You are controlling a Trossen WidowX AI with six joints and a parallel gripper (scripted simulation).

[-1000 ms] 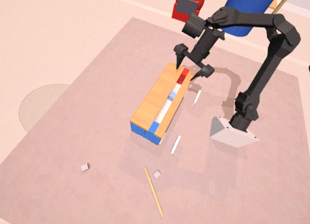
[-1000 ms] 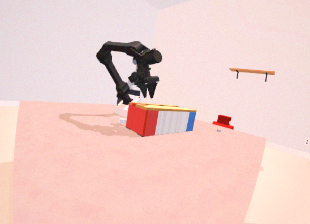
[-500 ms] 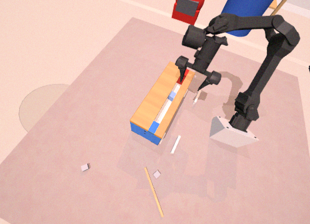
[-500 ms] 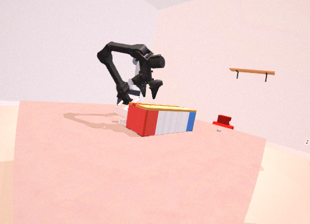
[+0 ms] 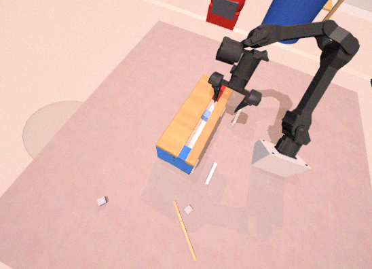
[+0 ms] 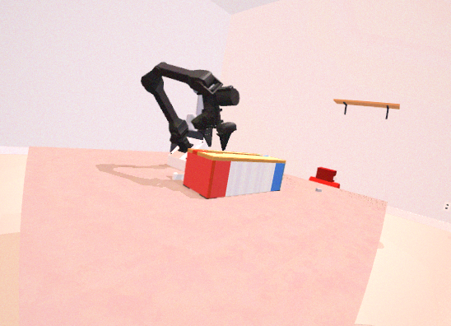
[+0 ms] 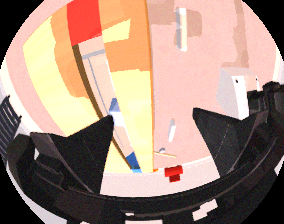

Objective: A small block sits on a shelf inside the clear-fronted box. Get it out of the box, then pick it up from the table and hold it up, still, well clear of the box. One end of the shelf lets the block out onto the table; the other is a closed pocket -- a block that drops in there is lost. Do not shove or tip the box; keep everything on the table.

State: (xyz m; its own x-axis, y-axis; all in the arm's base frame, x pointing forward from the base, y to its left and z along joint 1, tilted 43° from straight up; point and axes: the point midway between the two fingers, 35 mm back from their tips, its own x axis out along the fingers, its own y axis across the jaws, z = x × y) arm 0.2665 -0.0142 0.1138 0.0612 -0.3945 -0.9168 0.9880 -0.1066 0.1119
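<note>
My gripper tip is now 5 cm short of the light-blue block, 5 cm above it and 3 cm to the right of it. Also, from my gripper tip: box: 7 cm below, 6 cm to the left, 4 cm ahead; thin yellow stick: 43 cm to the left, 13 cm below.
</note>
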